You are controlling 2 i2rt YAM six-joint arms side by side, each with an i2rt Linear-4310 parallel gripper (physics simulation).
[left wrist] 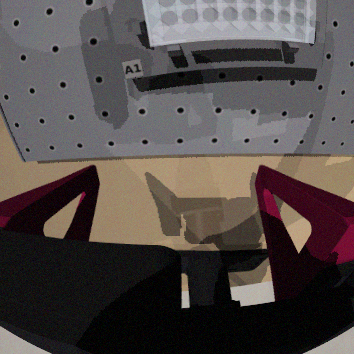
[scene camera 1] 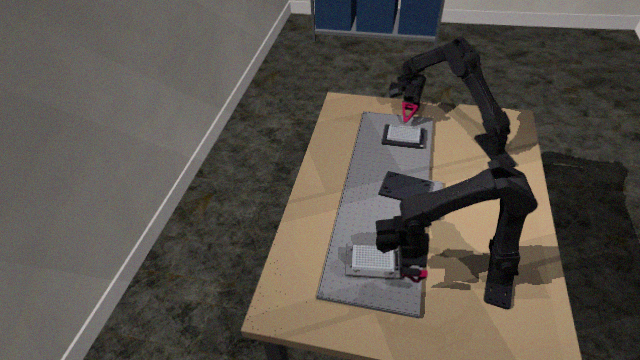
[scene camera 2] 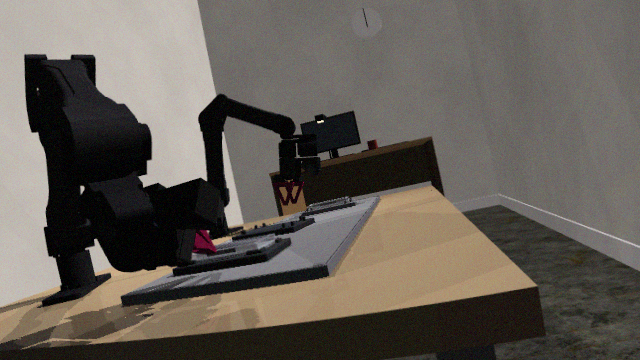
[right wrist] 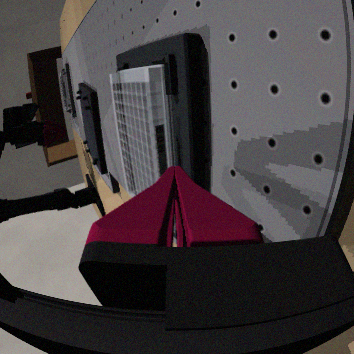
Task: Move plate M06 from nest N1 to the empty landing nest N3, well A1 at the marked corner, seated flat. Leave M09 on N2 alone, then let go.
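Note:
Plate M06 (scene camera 1: 372, 257) (left wrist: 230, 22), clear-white with wells, sits on nest N1 (scene camera 1: 372, 274), whose A1 label (left wrist: 132, 69) shows at a corner in the left wrist view. My left gripper (scene camera 1: 415, 276) (scene camera 2: 290, 194) (left wrist: 176, 173) is wide open and empty, beside N1 and past the board's edge, with the plate ahead of its fingertips. The dark landing nest N3 (scene camera 1: 400, 184) (right wrist: 94, 130) is empty. Plate M09 (scene camera 1: 404, 133) (right wrist: 135, 125) sits on dark nest N2 (scene camera 2: 270, 255) (right wrist: 192, 100). My right gripper (scene camera 1: 407, 120) (right wrist: 174, 175) is shut and empty, close beside M09.
The grey perforated board (scene camera 1: 380, 160) (scene camera 2: 320, 245) (left wrist: 200, 125) carries the nests on a wooden table (scene camera 1: 290, 225) (scene camera 2: 400, 250). The left forearm (scene camera 1: 450, 197) crosses over the board's edge near N3 in scene camera 1. A monitor (scene camera 2: 335, 132) stands on a cabinet behind.

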